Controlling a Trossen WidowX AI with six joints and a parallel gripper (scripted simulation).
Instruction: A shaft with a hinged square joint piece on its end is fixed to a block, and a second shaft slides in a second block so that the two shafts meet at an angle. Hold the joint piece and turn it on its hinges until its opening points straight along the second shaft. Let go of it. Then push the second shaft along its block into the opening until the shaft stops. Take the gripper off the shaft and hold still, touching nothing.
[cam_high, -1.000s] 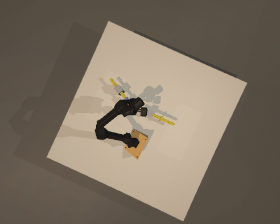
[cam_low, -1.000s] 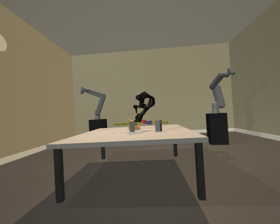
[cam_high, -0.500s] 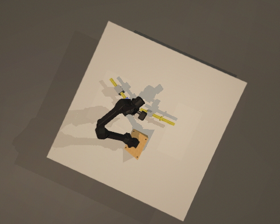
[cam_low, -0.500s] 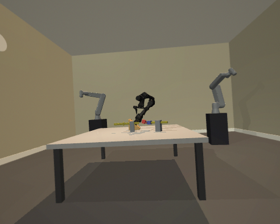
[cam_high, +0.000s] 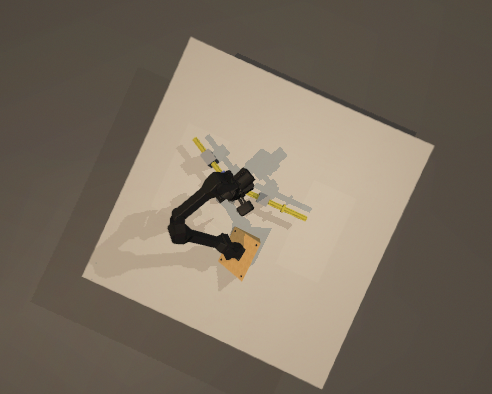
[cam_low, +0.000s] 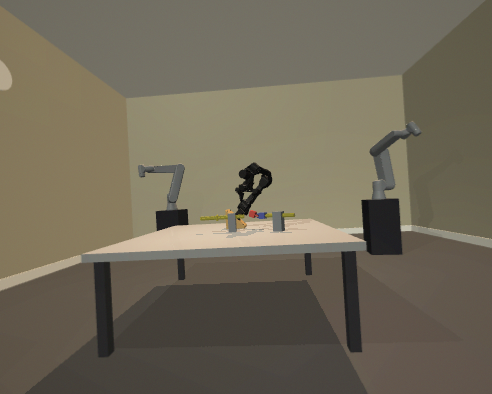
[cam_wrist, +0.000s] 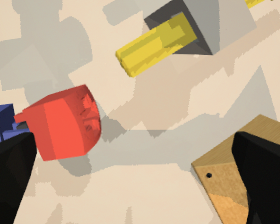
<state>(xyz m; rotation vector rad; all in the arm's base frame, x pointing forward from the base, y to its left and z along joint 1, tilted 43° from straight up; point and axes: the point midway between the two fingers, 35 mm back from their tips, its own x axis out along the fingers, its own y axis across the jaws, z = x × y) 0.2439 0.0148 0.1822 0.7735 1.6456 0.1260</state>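
My gripper tip is 80 mm above the red joint piece, 40 mm to the right of it and 10 mm short of it.
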